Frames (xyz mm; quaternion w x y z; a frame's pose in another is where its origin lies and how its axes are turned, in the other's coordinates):
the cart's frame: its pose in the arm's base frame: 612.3 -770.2 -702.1 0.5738 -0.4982 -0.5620 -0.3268
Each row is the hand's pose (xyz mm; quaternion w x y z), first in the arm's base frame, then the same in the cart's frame.
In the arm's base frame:
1: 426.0 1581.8 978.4 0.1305 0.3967 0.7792 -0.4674
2: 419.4 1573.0 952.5 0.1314 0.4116 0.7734 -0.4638
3: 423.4 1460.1 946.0 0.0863 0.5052 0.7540 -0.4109
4: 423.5 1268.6 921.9 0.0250 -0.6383 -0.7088 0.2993
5: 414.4 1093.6 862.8 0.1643 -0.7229 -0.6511 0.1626
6: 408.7 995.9 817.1 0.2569 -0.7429 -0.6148 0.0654
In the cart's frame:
1: 2037.0 164.6 2052.9 0.4079 0.2247 -0.8829 0.0603
2: 2009.2 161.1 2050.0 0.4127 0.2118 -0.8832 0.0692
3: 1982.7 133.5 1943.6 0.4916 0.1444 -0.8509 0.1158
4: 1923.9 82.9 1766.8 0.6328 0.0460 -0.7503 0.1855
5: 1832.7 35.7 1613.0 0.7672 -0.0288 -0.5985 0.2289
6: 1769.4 11.4 1528.9 0.8416 -0.0606 -0.4837 0.2327

